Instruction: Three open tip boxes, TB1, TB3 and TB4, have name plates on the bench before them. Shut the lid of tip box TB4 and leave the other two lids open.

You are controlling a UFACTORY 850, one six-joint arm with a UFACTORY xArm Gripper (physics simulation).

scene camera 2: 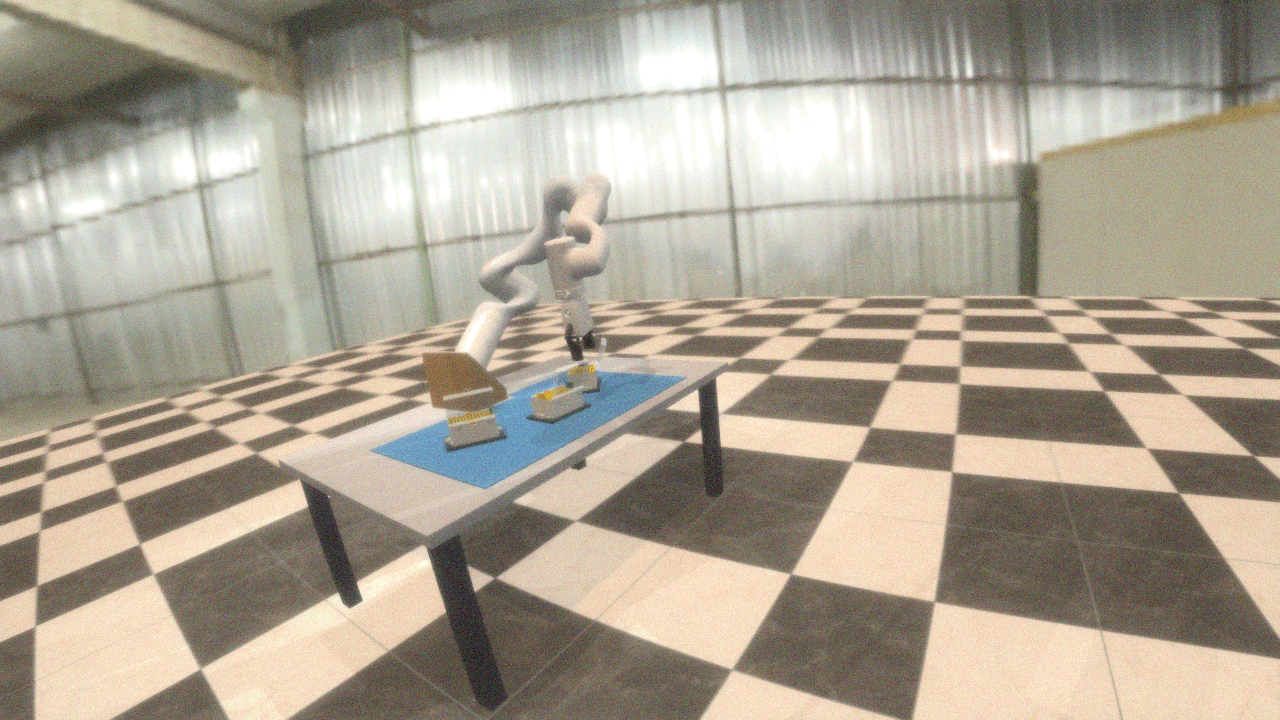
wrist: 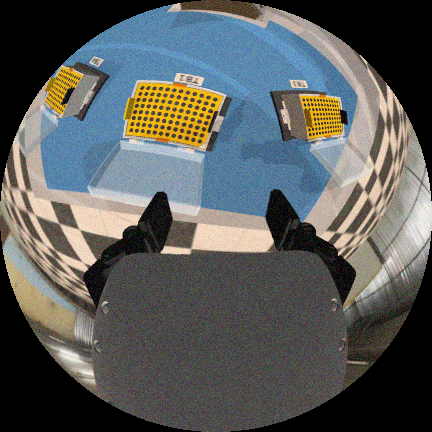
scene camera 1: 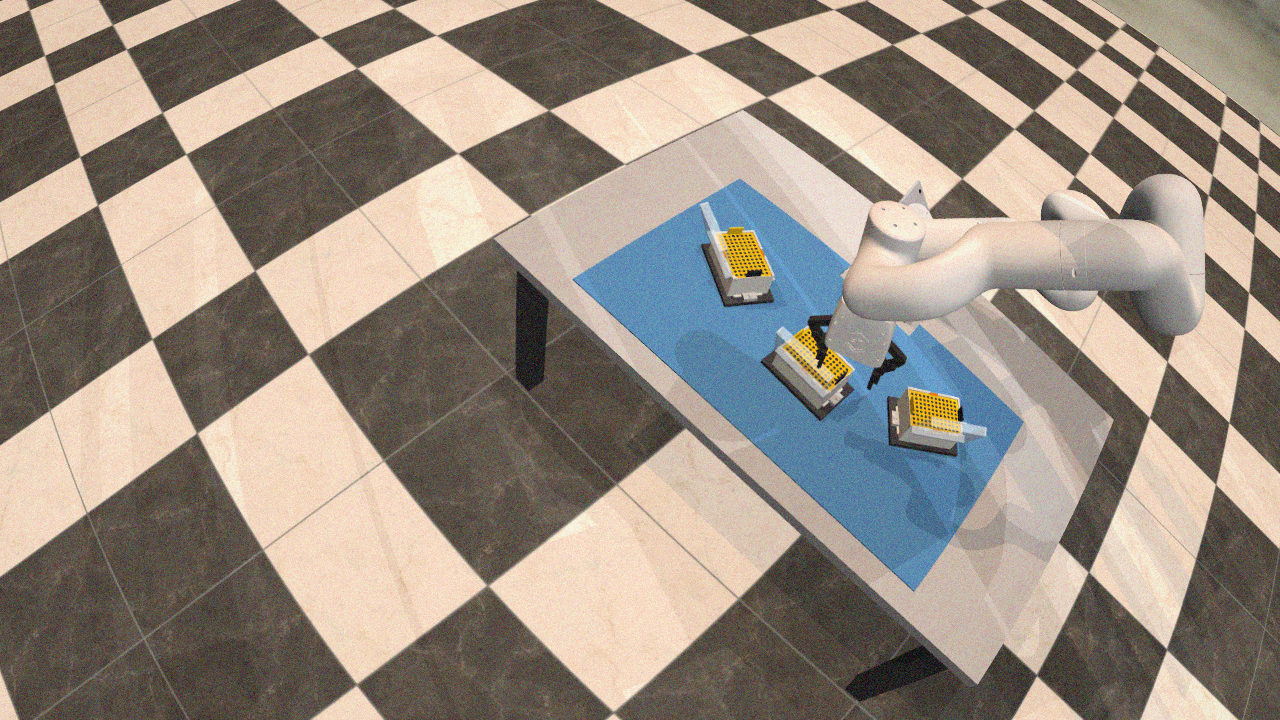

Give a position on a blue mat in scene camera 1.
At 904,505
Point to a blue mat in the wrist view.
At 245,61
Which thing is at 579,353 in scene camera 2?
My gripper.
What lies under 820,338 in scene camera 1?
My gripper.
